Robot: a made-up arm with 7 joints.
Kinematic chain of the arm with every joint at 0, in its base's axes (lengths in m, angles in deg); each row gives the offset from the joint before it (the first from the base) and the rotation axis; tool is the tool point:
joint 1: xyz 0 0 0.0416 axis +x
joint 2: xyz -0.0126 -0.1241 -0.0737 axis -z
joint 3: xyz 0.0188 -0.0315 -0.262 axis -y
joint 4: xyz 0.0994 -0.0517 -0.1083 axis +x
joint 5: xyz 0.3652 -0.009 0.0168 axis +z
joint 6: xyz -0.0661 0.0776 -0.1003 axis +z
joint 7: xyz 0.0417 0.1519 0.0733 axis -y
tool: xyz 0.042 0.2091 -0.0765
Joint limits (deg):
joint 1: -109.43..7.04
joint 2: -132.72..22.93
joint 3: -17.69..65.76
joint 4: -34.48..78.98
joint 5: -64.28..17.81
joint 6: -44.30..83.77
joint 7: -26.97..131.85
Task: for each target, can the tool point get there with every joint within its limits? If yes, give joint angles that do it. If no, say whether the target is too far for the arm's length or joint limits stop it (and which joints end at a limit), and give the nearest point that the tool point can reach.
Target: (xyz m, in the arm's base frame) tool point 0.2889 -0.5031 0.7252
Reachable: no: joint limits stop it (at a limit: joint 2, joint 3, joint 5, joint 6) | nearest point 0.3076 -0.3725 0.5477 | short by 0.221 m
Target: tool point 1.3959 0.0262 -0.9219
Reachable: no: too far | nearest point 0.8376 -0.0171 -0.6747 | short by 0.612 m
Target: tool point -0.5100 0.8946 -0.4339
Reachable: no: joint limits stop it (at a limit: joint 1, joint 4, joint 5) | nearest point -0.4318 0.7410 -0.4132 | short by 0.174 m
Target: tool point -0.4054 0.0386 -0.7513
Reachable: yes | joints -40.47 -106.64 -3.72 -2.43 -16.62 -27.80 13.73
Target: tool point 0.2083 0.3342 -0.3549
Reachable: yes | joints -55.26 -47.18 38.39 7.80 -24.55 -1.23 59.80
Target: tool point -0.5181 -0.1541 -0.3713
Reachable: yes | joints -93.83 -116.33 4.41 42.77 -45.45 27.16 64.03
